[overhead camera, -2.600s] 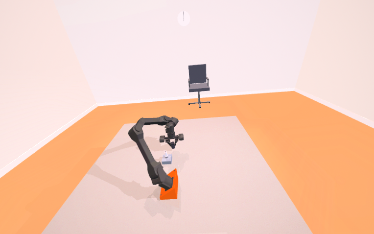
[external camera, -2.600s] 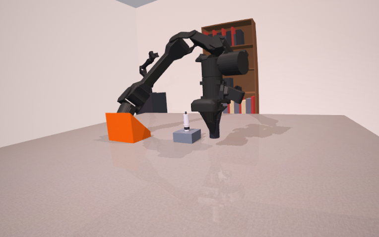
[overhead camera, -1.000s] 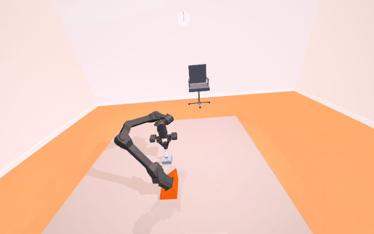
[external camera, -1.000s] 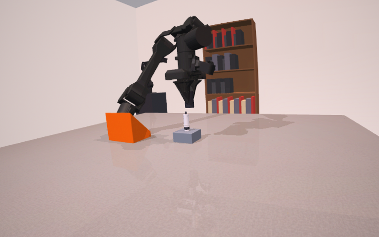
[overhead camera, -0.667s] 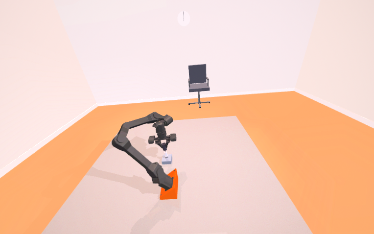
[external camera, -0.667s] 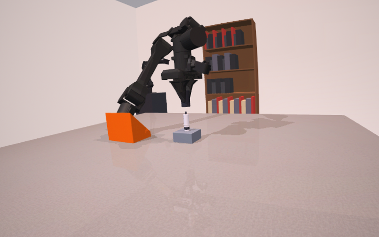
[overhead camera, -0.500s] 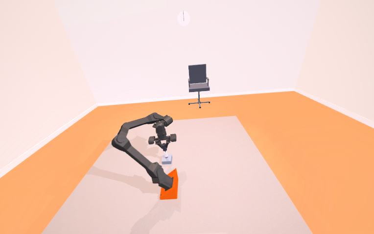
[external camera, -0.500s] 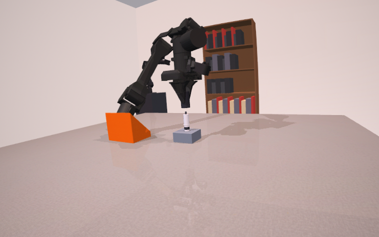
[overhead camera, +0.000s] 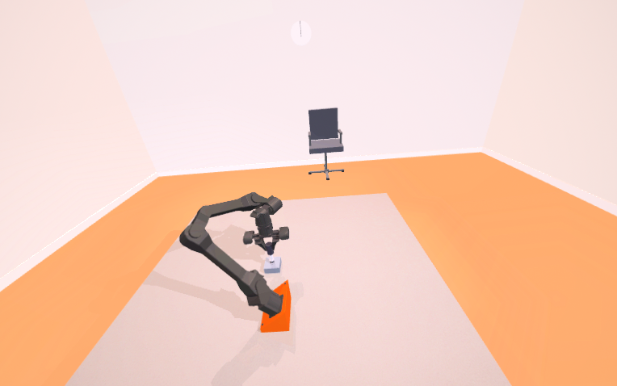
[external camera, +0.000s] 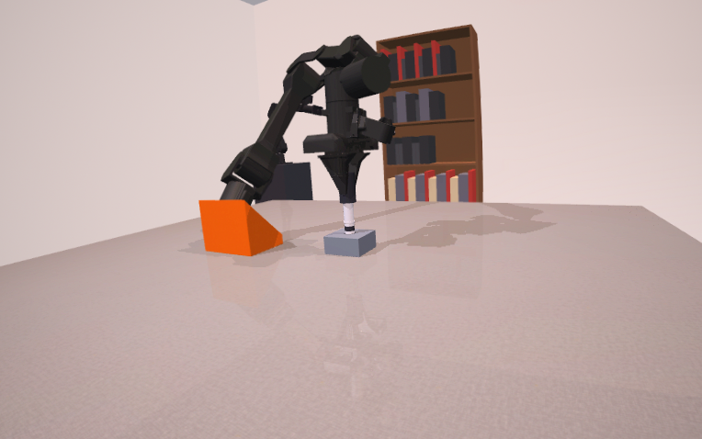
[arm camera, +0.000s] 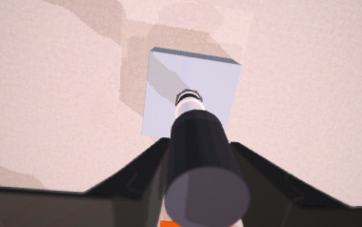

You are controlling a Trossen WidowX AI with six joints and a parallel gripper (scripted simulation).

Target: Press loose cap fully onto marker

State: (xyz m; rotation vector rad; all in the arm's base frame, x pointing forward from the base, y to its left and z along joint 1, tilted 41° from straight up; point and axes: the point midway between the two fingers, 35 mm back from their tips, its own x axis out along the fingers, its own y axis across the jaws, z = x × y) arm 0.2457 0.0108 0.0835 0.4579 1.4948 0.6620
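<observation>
My gripper tip is 9 cm above the grey holder block. Also, from my gripper tip: dark cylindrical cap (1 cm above).
</observation>
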